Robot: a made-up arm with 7 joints.
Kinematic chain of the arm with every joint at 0, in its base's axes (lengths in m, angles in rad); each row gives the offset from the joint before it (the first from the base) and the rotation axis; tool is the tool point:
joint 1: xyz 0 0 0.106 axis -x
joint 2: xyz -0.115 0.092 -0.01 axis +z
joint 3: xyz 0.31 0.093 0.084 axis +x
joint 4: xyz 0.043 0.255 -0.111 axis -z
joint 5: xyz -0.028 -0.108 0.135 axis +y
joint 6: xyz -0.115 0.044 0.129 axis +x
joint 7: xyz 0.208 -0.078 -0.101 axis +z
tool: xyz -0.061 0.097 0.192
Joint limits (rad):
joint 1: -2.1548..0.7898
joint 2: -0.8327..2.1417
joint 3: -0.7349..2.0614
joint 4: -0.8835..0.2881
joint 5: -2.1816..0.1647
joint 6: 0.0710..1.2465
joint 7: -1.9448..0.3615
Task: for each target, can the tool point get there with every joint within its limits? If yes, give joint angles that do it. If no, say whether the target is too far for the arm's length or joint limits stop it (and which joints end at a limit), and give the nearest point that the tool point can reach.
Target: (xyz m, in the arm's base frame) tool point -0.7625 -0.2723 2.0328
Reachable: no: too far | nearest point -0.3685 -0.1148 0.9183 | short by 1.193 m
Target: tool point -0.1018 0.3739 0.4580
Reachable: yes | joints -0.1935 0.8490 -0.0988 -0.6630 -0.8444 0.3240 -0.1819
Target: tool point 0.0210 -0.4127 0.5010
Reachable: yes | joints -1.8677 0.2595 -0.2287 0.1694 -0.7529 0.3644 -0.6460
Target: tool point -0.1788 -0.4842 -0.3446
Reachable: no: joint limits stop it (at a limit: joint 2, joint 3, joint 4, joint 6) | nearest point 0.0046 -0.3732 -0.2413 | short by 0.238 m
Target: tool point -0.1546 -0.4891 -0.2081
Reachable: no: joint limits stop it (at a limit: joint 2, joint 3, joint 4, joint 6) | nearest point -0.0122 -0.4098 -0.1572 | short by 0.171 m
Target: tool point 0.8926 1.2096 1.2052
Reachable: no: too far | nearest point 0.3051 0.5463 0.6024 | short by 1.072 m
